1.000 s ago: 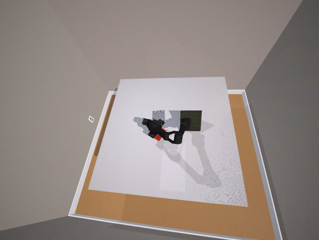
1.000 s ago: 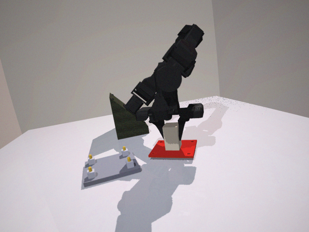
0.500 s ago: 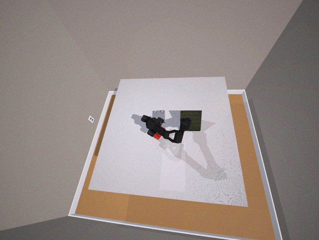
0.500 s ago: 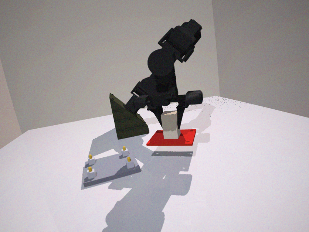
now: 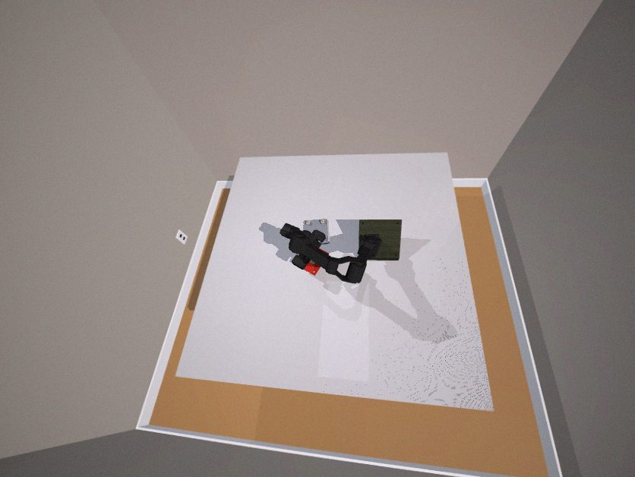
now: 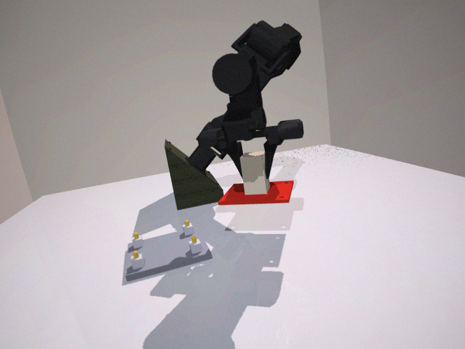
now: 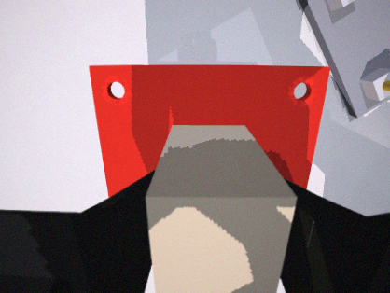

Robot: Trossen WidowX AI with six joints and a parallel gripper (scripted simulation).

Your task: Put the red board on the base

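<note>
The grey base lies 190 mm to the right of my gripper tip and 100 mm below it. From my gripper tip the other things lie so: red board: 10 mm below.
</note>
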